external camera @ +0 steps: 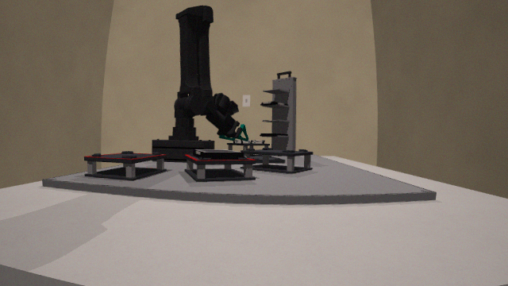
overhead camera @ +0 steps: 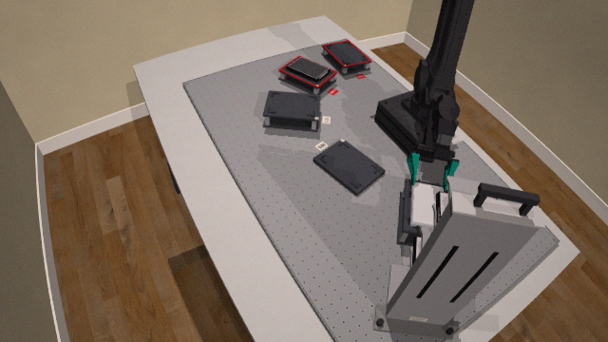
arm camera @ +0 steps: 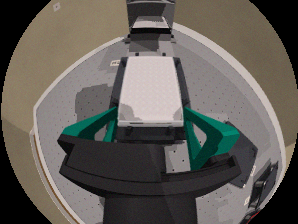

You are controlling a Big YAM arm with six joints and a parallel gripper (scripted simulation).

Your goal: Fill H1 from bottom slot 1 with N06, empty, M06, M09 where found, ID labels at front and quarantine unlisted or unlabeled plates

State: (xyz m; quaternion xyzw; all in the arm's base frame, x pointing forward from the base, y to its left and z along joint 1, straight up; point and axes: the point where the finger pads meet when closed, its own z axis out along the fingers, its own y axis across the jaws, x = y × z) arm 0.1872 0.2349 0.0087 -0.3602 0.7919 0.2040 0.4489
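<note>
The white plate is 40 mm ahead of my hand, 40 mm to the left of it and 10 mm below it. Round my hand: H1 deck label (50 mm ahead, 210 mm to the left, 80 mm below); plate hotel H1 (210 mm ahead, 240 mm to the left, 120 mm above); red-rimmed quarantine nest (190 mm behind, 650 mm to the right, 40 mm below).
</note>
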